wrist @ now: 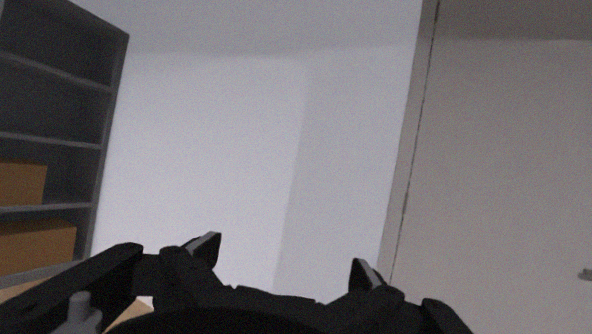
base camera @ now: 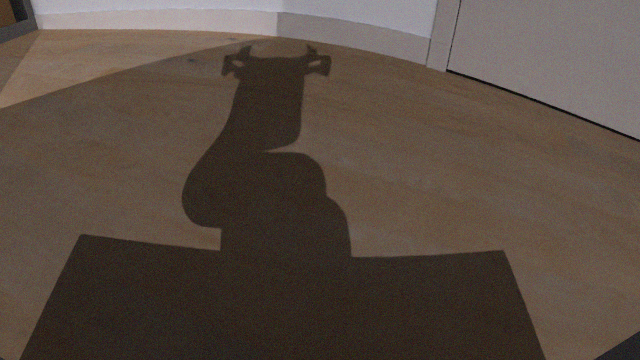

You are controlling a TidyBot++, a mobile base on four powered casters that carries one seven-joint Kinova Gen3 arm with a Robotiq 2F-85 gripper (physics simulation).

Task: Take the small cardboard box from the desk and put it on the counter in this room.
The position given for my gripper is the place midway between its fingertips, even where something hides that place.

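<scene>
I can see my gripper (wrist: 284,260) here, and then there's a door (base camera: 575,64) as well.
</scene>
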